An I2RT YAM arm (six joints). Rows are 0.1 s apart.
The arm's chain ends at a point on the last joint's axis. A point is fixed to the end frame.
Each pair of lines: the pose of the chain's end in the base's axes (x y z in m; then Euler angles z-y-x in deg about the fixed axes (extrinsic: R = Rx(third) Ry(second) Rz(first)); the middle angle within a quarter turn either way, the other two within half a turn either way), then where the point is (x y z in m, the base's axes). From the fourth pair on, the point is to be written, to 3 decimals.
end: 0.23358 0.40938 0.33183 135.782 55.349 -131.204
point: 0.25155 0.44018 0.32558
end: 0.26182 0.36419 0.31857 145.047 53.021 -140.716
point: 0.28027 0.39400 0.30953
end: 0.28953 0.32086 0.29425 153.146 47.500 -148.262
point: 0.30712 0.35011 0.28218
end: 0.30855 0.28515 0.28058 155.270 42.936 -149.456
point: 0.325 0.315 0.267
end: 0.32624 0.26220 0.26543 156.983 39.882 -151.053
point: 0.341 0.292 0.251
